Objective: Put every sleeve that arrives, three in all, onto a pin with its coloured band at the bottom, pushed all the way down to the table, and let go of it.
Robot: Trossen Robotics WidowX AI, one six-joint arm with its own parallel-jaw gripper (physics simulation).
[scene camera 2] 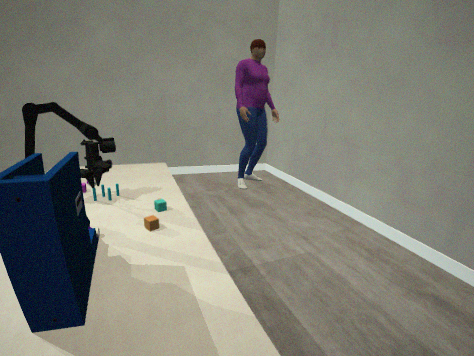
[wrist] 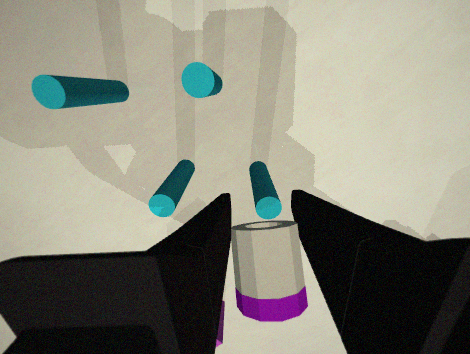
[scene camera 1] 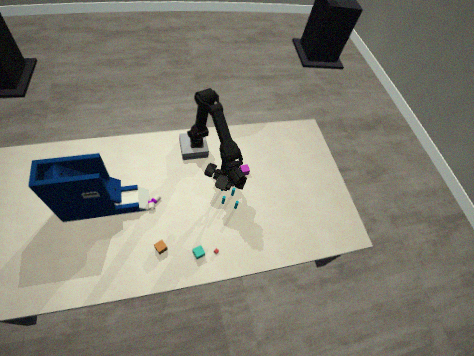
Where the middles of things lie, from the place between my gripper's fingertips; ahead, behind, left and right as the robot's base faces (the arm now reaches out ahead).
I see my gripper 54 cm to the left of the blue dispenser [scene camera 2: 54, 261], 9 cm below it and 4 cm short of it.
